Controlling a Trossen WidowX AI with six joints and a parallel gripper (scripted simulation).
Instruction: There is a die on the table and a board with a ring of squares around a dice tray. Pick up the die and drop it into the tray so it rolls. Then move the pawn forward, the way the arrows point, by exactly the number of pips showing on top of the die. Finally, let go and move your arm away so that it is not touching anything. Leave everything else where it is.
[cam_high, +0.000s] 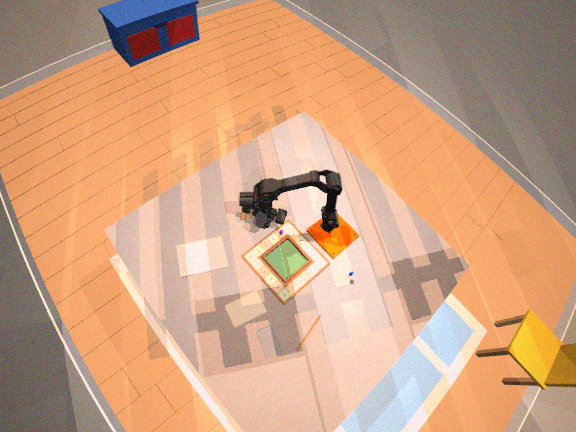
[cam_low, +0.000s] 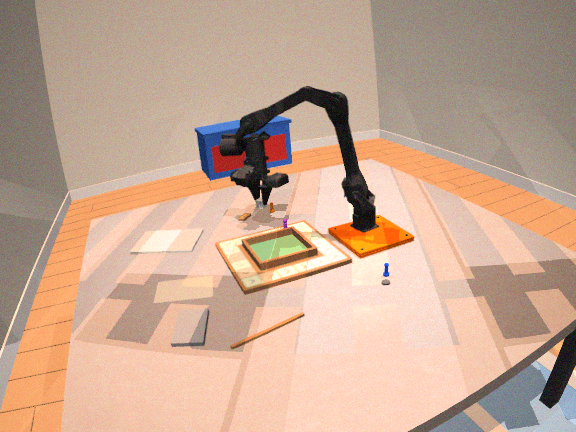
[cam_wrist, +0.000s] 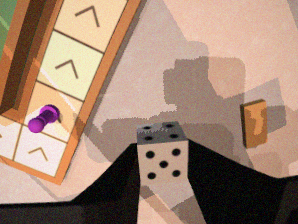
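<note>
My gripper tip is now 3 cm past the purple pawn, 8 cm to the right of it and 5 cm above it. The rest, counted from my gripper tip: green dice tray (5 cm ahead, 19 cm to the left, 7 cm below); then blue pawn (10 cm behind, 45 cm to the left, 6 cm below); then white die (right at my gripper tip).
</note>
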